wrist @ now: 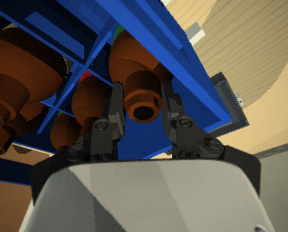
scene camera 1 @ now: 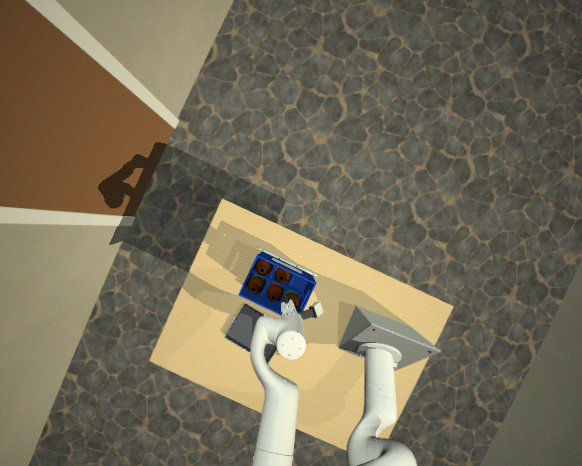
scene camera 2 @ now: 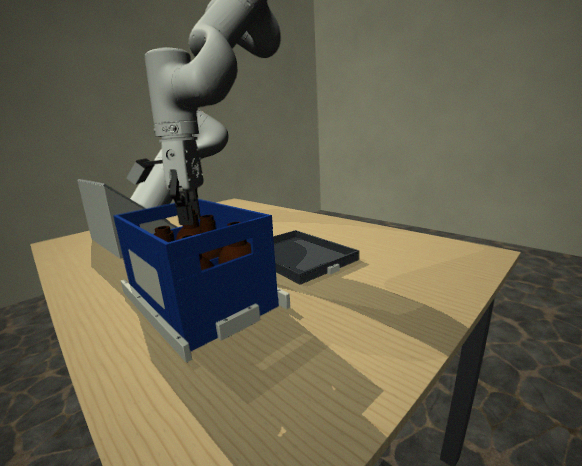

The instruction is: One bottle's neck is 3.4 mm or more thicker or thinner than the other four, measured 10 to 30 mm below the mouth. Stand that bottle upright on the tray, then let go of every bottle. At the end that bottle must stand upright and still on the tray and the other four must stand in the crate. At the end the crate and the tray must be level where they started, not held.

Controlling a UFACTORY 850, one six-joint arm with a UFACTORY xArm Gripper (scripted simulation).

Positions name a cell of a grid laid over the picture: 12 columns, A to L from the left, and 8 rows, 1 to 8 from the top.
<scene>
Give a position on a blue crate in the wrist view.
D2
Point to a dark tray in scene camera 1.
At E6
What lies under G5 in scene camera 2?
A dark tray.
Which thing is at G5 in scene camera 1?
A blue crate.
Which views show the blue crate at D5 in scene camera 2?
The wrist view, scene camera 1 and scene camera 2: all of them.
</scene>
